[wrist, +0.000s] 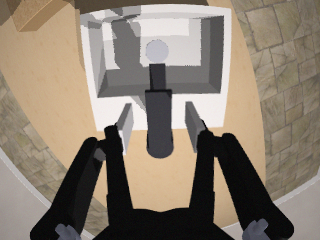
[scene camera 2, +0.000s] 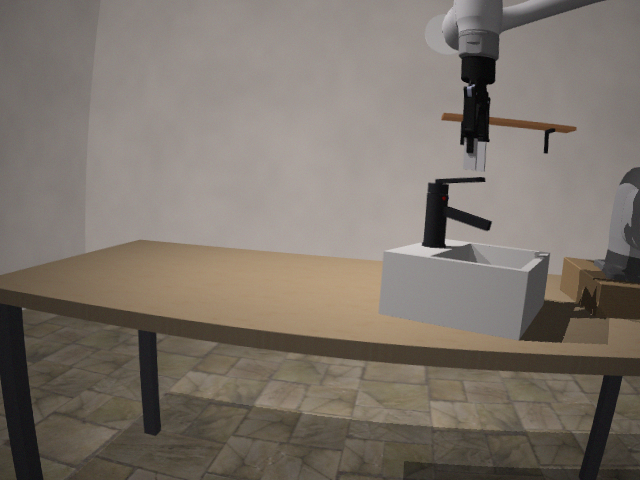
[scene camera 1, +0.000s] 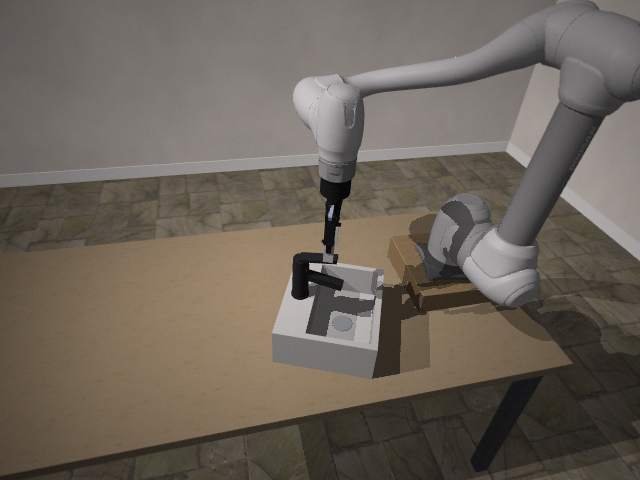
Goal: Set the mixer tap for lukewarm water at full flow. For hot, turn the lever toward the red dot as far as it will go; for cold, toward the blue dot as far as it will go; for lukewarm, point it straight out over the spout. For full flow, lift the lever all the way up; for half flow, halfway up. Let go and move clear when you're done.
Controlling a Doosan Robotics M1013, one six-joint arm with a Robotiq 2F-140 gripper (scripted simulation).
Labels:
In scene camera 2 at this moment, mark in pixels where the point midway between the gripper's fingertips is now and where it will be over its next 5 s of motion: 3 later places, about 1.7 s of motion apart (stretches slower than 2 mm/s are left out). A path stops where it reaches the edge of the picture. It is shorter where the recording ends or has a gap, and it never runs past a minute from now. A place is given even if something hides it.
The gripper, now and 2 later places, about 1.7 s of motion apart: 474, 170; 472, 192; 468, 184

